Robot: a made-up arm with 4 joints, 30 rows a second.
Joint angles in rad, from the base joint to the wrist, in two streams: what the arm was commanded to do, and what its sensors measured. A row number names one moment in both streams.
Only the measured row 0 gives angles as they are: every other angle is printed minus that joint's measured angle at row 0.
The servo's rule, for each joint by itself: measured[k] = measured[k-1] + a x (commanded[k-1-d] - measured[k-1]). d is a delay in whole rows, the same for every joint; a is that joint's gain. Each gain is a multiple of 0.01, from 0.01 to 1. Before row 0 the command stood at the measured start. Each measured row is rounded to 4 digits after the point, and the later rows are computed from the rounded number. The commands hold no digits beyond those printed.
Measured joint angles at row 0:
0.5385, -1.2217, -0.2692, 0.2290
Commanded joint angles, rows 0 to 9:
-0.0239, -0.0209, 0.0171, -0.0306
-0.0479, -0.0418, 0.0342, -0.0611
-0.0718, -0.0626, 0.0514, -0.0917
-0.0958, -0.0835, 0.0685, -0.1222
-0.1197, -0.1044, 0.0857, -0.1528
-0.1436, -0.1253, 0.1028, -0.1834
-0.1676, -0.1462, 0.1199, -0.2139
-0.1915, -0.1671, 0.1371, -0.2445
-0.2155, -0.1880, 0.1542, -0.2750
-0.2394, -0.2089, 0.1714, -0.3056
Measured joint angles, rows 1 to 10:
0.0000, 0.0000, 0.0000, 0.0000
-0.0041, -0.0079, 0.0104, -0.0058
-0.0115, -0.0208, 0.0249, -0.0163
-0.0218, -0.0367, 0.0411, -0.0306
-0.0344, -0.0545, 0.0578, -0.0480
-0.0489, -0.0735, 0.0748, -0.0679
-0.0650, -0.0932, 0.0919, -0.0898
-0.0824, -0.1133, 0.1090, -0.1134
-0.1009, -0.1337, 0.1261, -0.1383
-0.1204, -0.1543, 0.1432, -0.1643
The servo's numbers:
d 1
a 0.17 0.38 0.61 0.19

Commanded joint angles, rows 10 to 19:
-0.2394, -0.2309, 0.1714, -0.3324
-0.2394, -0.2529, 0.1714, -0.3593
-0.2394, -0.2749, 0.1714, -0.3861
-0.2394, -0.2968, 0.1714, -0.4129
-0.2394, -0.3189, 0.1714, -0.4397
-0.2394, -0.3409, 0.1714, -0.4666
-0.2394, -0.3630, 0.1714, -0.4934
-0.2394, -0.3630, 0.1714, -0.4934
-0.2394, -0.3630, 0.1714, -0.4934
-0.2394, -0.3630, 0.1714, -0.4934
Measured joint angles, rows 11 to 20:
-0.1406, -0.1750, 0.1604, -0.1911
-0.1574, -0.1962, 0.1671, -0.2179
-0.1713, -0.2177, 0.1697, -0.2448
-0.1829, -0.2394, 0.1707, -0.2716
-0.1925, -0.2612, 0.1711, -0.2984
-0.2005, -0.2831, 0.1713, -0.3252
-0.2071, -0.3051, 0.1714, -0.3521
-0.2126, -0.3271, 0.1714, -0.3789
-0.2172, -0.3407, 0.1714, -0.4007
-0.2210, -0.3492, 0.1714, -0.4183

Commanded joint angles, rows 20 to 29:
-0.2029, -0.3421, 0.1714, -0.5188
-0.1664, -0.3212, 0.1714, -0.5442
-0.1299, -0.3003, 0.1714, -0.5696
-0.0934, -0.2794, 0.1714, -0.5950
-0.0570, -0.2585, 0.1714, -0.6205
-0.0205, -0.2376, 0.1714, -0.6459
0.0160, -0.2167, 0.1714, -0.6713
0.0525, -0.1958, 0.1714, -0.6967
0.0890, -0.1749, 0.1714, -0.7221
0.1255, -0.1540, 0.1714, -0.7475
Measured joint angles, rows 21 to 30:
-0.2241, -0.3544, 0.1714, -0.4326
-0.2205, -0.3497, 0.1714, -0.4490
-0.2113, -0.3389, 0.1714, -0.4671
-0.1975, -0.3242, 0.1714, -0.4866
-0.1798, -0.3072, 0.1714, -0.5072
-0.1589, -0.2887, 0.1714, -0.5287
-0.1354, -0.2693, 0.1714, -0.5510
-0.1097, -0.2493, 0.1714, -0.5739
-0.0821, -0.2290, 0.1714, -0.5972
-0.0530, -0.2084, 0.1714, -0.6209

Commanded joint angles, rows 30 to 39:
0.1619, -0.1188, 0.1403, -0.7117
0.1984, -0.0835, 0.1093, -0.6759
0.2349, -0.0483, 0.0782, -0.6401
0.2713, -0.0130, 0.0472, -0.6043
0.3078, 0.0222, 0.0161, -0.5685
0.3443, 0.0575, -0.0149, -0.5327
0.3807, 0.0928, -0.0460, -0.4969
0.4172, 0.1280, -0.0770, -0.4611
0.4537, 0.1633, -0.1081, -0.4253
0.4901, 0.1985, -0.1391, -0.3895
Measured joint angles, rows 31 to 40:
-0.0227, -0.1877, 0.1714, -0.6450
0.0087, -0.1615, 0.1524, -0.6577
0.0409, -0.1319, 0.1261, -0.6612
0.0739, -0.1001, 0.0969, -0.6572
0.1075, -0.0670, 0.0666, -0.6471
0.1416, -0.0331, 0.0358, -0.6322
0.1761, 0.0013, 0.0049, -0.6133
0.2109, 0.0361, -0.0261, -0.5912
0.2460, 0.0710, -0.0571, -0.5665
0.2813, 0.1061, -0.0882, -0.5397

